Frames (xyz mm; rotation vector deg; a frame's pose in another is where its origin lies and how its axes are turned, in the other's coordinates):
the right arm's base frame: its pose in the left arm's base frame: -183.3 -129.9 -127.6 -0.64 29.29 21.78
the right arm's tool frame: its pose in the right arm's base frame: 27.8 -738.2 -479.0 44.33 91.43 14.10
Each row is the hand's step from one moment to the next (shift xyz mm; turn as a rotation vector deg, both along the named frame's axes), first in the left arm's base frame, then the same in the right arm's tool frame.
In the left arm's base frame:
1: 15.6 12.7 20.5 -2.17 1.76 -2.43
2: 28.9 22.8 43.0 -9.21 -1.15 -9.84
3: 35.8 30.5 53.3 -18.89 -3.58 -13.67
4: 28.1 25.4 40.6 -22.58 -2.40 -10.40
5: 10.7 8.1 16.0 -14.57 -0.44 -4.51
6: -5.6 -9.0 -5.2 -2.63 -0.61 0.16
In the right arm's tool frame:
1: -16.4 23.6 -0.6 3.70 -0.03 0.01
2: -34.0 45.1 -4.4 11.26 -7.46 -0.74
3: -41.0 57.8 -5.3 18.27 -13.76 -5.79
4: -30.7 46.1 -3.3 18.87 -12.42 -10.65
5: -12.8 16.4 -1.7 11.28 -6.16 -8.22
6: 2.3 -11.5 -1.4 1.15 -1.19 -2.14

